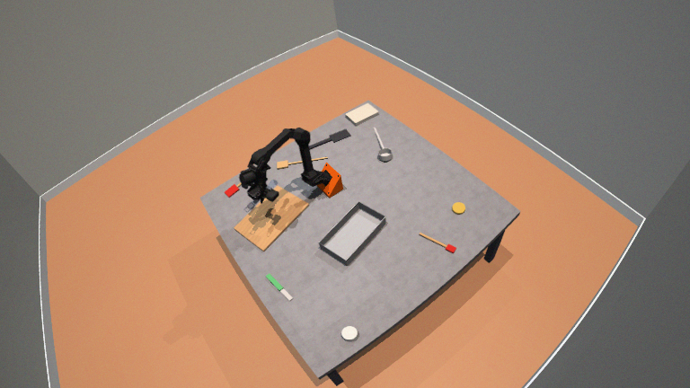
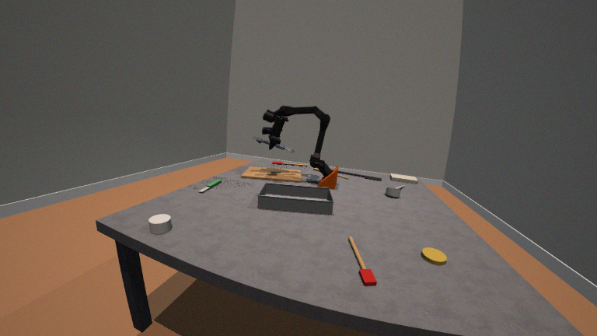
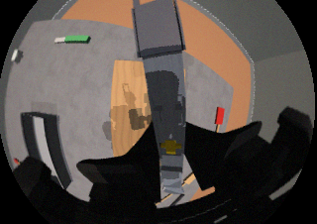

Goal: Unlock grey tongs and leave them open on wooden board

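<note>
Right now the wooden board is 20 mm behind my gripper tip, 20 mm to the left of it and 160 mm below it. The rest, counted from my gripper tip: red-headed spatula 360 mm behind, 30 mm to the right, 160 mm below; green-handled tool 390 mm ahead, 130 mm to the right, 160 mm below; grey roasting tin 340 mm ahead, 310 mm to the left, 140 mm below.
</note>
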